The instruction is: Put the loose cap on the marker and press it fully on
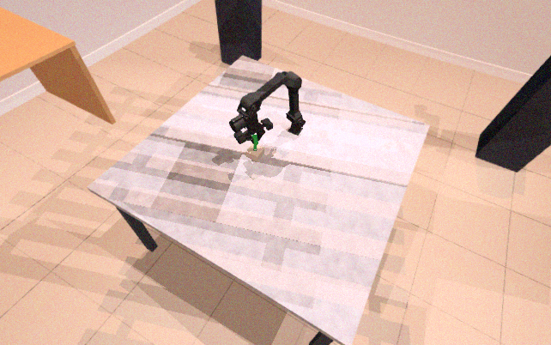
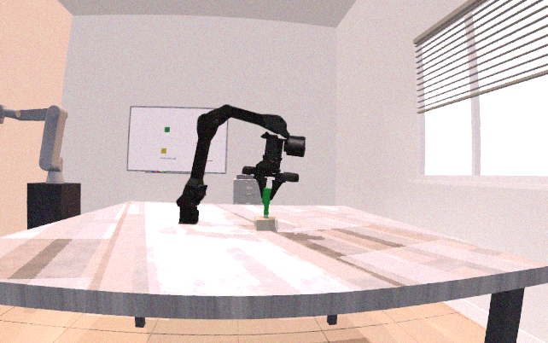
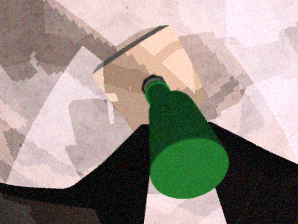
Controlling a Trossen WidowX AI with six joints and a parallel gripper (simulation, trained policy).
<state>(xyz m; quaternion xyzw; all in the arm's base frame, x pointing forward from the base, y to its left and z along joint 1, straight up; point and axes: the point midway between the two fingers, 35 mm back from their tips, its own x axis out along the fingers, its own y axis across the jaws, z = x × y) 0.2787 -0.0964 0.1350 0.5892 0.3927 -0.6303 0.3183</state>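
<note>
My gripper tip is now 80 mm above the holder block. Also, from my gripper tip: green cap 10 mm above.
</note>
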